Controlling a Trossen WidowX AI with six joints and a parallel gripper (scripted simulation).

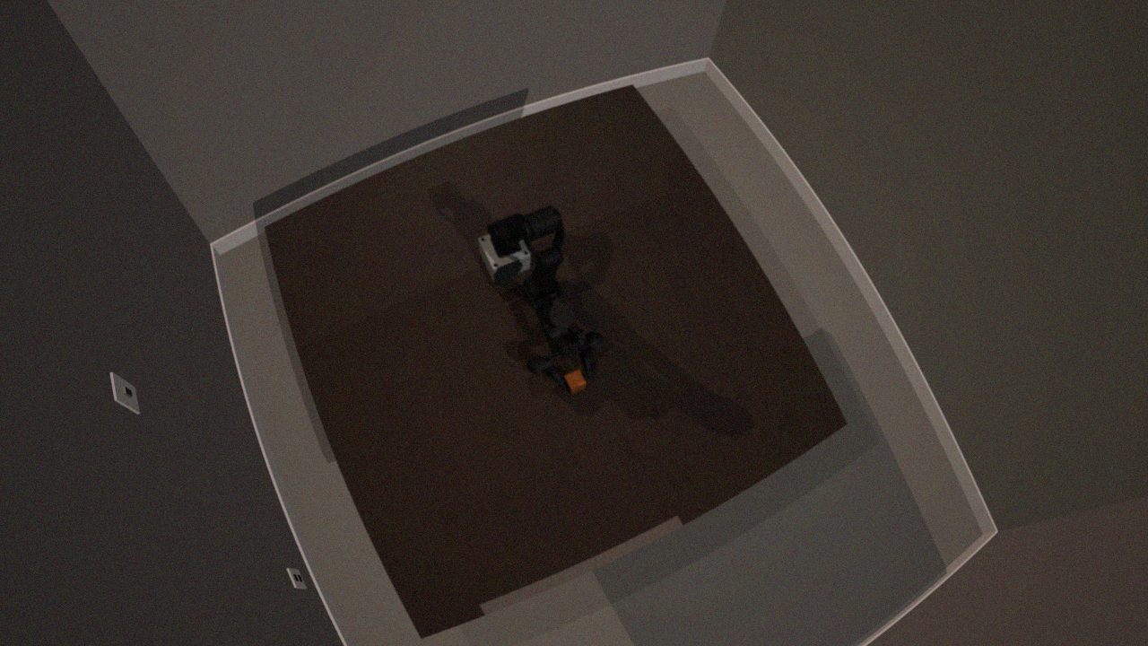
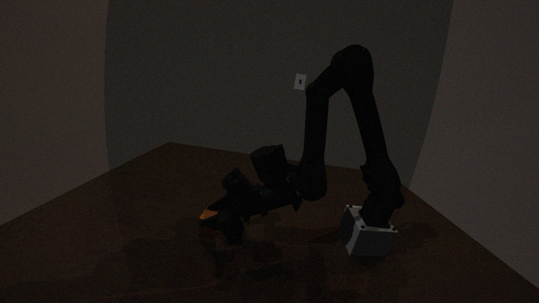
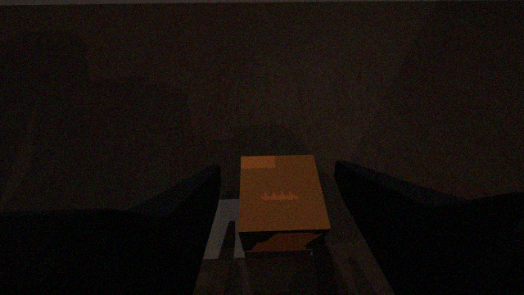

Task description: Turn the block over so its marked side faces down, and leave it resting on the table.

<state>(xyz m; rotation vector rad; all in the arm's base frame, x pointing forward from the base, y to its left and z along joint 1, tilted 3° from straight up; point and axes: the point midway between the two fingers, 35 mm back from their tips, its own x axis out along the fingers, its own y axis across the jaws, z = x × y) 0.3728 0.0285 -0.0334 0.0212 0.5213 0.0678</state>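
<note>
Now: the orange block 10 mm behind my gripper tip and 20 mm below it.
</note>
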